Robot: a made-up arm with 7 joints.
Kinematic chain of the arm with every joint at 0, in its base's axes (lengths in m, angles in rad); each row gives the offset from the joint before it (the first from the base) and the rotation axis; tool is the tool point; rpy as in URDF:
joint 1: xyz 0 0 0.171 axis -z
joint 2: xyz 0 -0.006 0.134 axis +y
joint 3: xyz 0 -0.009 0.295 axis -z
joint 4: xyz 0 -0.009 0.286 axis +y
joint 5: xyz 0 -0.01 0.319 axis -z
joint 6: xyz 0 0 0.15 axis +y
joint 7: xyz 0 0 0.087 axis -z
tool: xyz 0 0 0 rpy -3.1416 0 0
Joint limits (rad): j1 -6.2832..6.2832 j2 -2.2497..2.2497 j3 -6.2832..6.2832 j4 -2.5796..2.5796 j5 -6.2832..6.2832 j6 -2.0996..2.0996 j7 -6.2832..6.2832
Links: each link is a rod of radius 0.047 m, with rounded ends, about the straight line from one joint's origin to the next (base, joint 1, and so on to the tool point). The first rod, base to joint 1, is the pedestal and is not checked.
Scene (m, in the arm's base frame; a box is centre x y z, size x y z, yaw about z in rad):
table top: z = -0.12
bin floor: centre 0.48 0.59 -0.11 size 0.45 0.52 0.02 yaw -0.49
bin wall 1: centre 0.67 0.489 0 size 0.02 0.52 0.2 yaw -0.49
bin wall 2: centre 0.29 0.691 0 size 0.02 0.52 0.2 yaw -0.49
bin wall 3: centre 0.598 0.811 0 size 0.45 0.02 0.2 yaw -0.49
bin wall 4: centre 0.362 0.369 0 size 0.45 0.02 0.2 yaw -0.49
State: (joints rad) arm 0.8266 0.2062 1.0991 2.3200 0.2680 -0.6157 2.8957
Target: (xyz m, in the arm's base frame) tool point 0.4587 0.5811 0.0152
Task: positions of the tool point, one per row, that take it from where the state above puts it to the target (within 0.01 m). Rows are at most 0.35 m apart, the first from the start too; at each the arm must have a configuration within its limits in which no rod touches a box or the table.
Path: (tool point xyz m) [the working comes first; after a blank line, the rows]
Joints at the target: -0.8727 1.1959 -0.0721 1.6559 0.3449 -0.6200 2.8957
Straight joint move there: touches bin wall 1.

1: 0.1080 -0.5050 0.4937
2: 0.3643 -0.4392 0.4593
3: 0.5693 -0.2508 0.4109
4: 0.6673 0.0230 0.3547
5: 0.6289 0.3221 0.2983
6: 0.4587 0.5811 0.2488
7: 0.4647 0.5884 0.1337
8: 0.4587 0.5811 0.0152

